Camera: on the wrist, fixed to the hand. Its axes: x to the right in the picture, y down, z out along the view.
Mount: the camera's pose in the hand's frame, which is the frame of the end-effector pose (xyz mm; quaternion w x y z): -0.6 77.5 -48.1 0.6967 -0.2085 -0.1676 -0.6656
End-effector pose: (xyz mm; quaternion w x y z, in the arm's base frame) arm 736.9 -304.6 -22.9 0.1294 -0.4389 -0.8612 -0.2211
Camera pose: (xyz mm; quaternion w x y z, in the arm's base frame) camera 801.7 -288.7 39.3 0.2929 -0.2034 0.8678 0.3462
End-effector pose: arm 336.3 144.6 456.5 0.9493 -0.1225 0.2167 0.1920
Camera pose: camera 285.9 198.7 403.1 0.8000 -0.3953 -0.1297 -0.4324
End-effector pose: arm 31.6 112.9 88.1 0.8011 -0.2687 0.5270 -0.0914
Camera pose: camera -22.2 162.1 33.3 0.5296 -0.7203 0.0731 -0.4420
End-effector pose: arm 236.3 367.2 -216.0 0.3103 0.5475 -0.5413 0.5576
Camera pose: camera 150.5 395.6 -228.1 0.6108 0.7705 -0.1810 -0.0227
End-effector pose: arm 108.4 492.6 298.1 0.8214 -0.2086 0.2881 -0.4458
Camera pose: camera 123.9 528.9 215.9 0.2803 -0.5831 0.0172 -0.7623
